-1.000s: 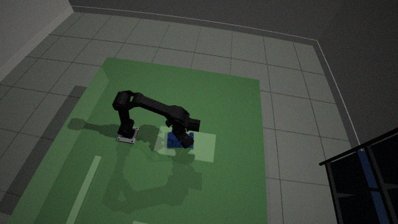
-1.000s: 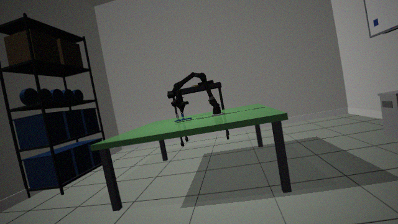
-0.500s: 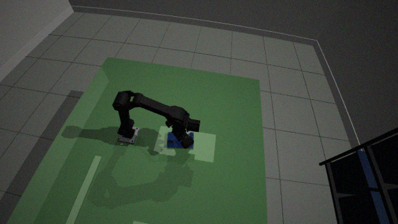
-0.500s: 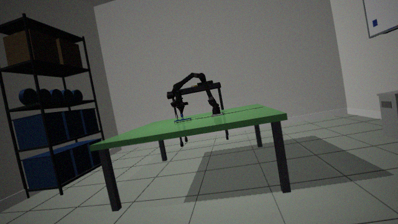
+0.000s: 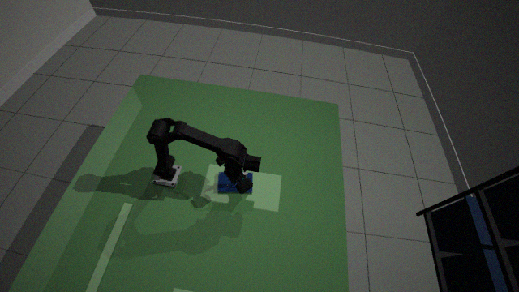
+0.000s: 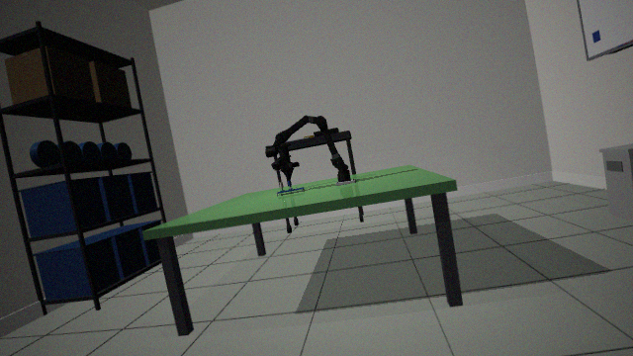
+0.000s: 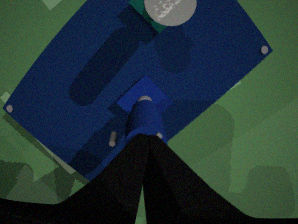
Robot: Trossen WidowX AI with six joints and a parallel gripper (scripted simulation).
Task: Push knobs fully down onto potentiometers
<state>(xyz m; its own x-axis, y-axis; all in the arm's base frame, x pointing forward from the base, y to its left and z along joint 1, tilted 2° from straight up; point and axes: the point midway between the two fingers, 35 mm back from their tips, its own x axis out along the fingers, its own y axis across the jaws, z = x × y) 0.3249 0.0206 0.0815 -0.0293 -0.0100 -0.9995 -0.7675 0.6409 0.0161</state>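
The pale knob is 4 cm to the left of my gripper tip, 4 cm ahead of it and 1 cm below it.
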